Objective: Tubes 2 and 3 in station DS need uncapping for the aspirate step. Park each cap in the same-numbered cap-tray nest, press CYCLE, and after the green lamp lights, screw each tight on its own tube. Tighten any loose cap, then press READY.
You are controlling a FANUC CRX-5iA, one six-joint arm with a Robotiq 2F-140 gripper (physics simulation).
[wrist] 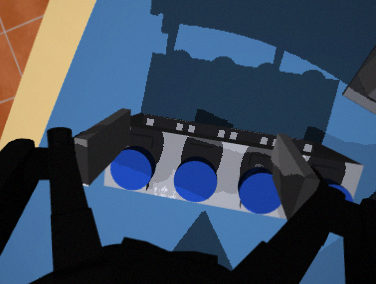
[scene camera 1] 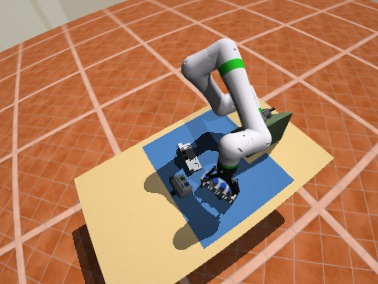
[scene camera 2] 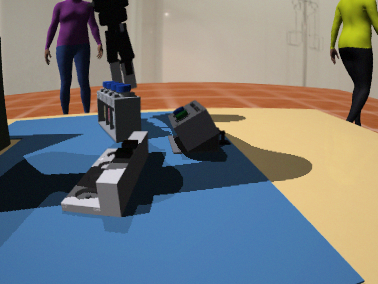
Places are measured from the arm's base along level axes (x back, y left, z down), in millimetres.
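Pixels of known places: gripper, between the fingertips: [wrist: 200, 138] [scene camera 1: 220, 190].
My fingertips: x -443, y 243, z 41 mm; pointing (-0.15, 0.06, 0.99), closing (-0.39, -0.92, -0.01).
Observation:
For each thing: its middle in the pictures, then the offset to it from my fingertips. Level surfaces: height alone.
- left cap, middle of its body: [wrist: 133, 167] dx +49, dy +33, dz -9 mm
- second cap, middle of its body: [wrist: 195, 178] dx +28, dy -14, dz -9 mm
- third cap, middle of its body: [wrist: 260, 190] dx +8, dy -62, dz -9 mm
- white cap tray, middle of its body: [scene camera 2: 110, 162] [scene camera 1: 189, 155] dx -17, dy -336, dz +79 mm
- grey button box, middle of its body: [scene camera 2: 191, 124] [scene camera 1: 181, 184] dx -159, dy -172, dz +64 mm
- blue mat, height of its surface: dz +106 mm
- yellow table, height of its surface: dz +108 mm
The tube rack, station DS [scene camera 1: 220, 194] [scene camera 2: 129, 117] [wrist: 228, 184], stands upright on the blue mat with a row of blue caps on its tubes. In the wrist view these are the left cap [wrist: 131, 168], a second cap [wrist: 195, 180], a third cap [wrist: 260, 191] and a right cap partly hidden by a finger. My gripper [scene camera 1: 220, 181] [scene camera 2: 122, 75] [wrist: 200, 138] is open over the rack, fingers spread along the row, holding nothing. The white cap tray [scene camera 1: 194, 164] [scene camera 2: 109, 187] lies apart from the rack; its nests are partly shadowed. Tube numbers are not readable.
A grey button box [scene camera 1: 181, 187] [scene camera 2: 195, 129] with green and blue buttons stands beside the rack and tray. A dark green panel [scene camera 1: 281, 131] stands near the arm's base. The blue mat [scene camera 1: 160, 145] [scene camera 2: 200, 240] lies on the yellow table [scene camera 1: 115, 215]. Two people stand behind the table.

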